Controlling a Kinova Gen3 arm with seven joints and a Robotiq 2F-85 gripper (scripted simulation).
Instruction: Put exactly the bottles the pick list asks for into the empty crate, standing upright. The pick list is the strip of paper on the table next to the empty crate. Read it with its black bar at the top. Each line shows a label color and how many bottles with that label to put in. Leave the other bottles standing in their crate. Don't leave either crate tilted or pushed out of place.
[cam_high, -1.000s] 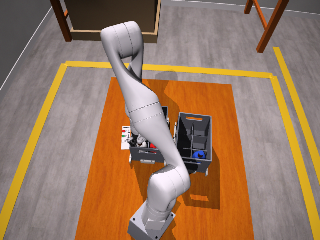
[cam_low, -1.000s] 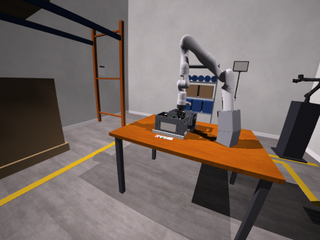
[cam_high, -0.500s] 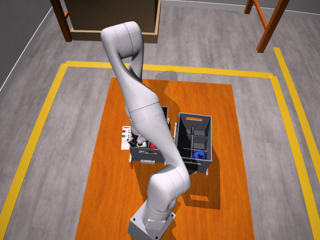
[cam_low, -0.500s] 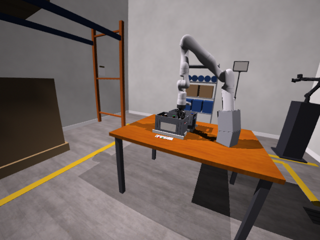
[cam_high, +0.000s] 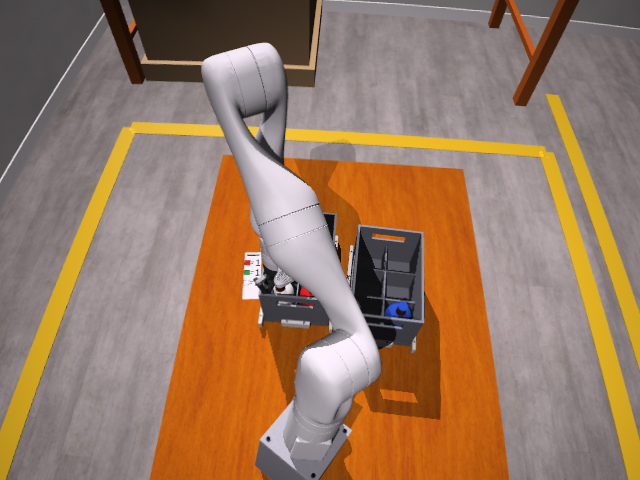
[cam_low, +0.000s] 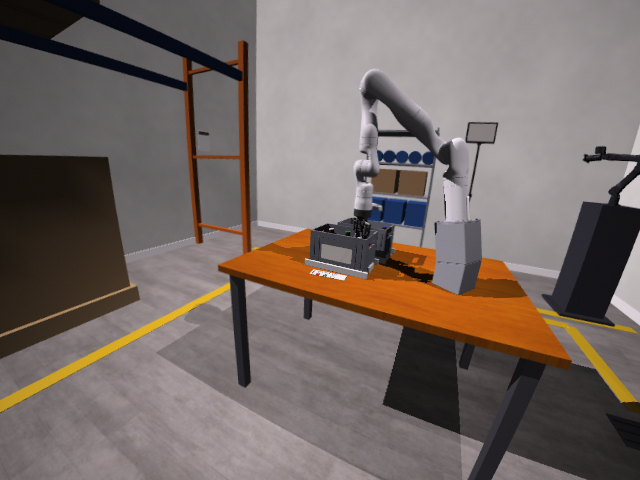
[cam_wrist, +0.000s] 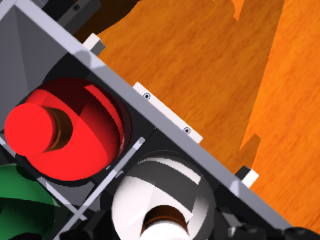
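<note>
Now: the red bottle 90 mm to the right of my hand and 70 mm below it. The rest, counted from my hand: pick list 150 mm below, 100 mm to the left, 100 mm ahead; blue bottle 320 mm to the right, 70 mm below, 50 mm behind; green bottle 90 mm to the right, 90 mm ahead, 70 mm below.
</note>
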